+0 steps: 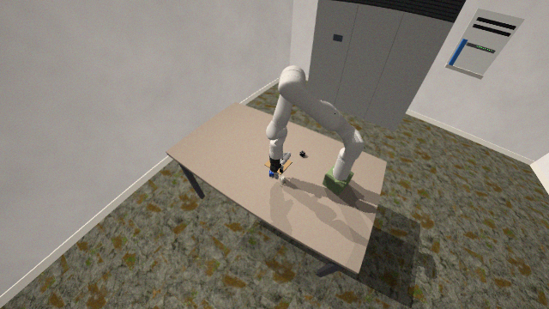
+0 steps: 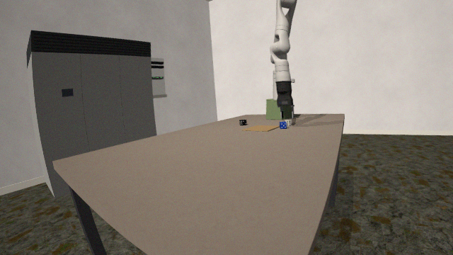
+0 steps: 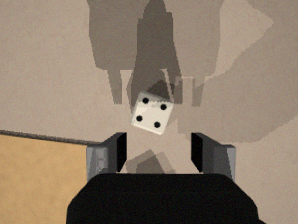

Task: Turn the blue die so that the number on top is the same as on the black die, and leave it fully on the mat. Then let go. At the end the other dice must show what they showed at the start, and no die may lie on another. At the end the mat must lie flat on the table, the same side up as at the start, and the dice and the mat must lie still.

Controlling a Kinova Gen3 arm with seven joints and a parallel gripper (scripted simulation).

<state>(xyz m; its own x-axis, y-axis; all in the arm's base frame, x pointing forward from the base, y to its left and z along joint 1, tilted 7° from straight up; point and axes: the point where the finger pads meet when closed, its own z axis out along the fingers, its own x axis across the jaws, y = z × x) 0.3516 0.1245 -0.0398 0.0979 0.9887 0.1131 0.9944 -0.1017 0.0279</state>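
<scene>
Right now my hand is 4 cm above the white die and 3 cm past it. Round my hand: black die (27 cm to the right, 6 cm behind, 4 cm below); then tan mat (12 cm to the right, 6 cm below, 6 cm ahead); then blue die (6 cm ahead, 4 cm below, 1 cm to the right).
</scene>
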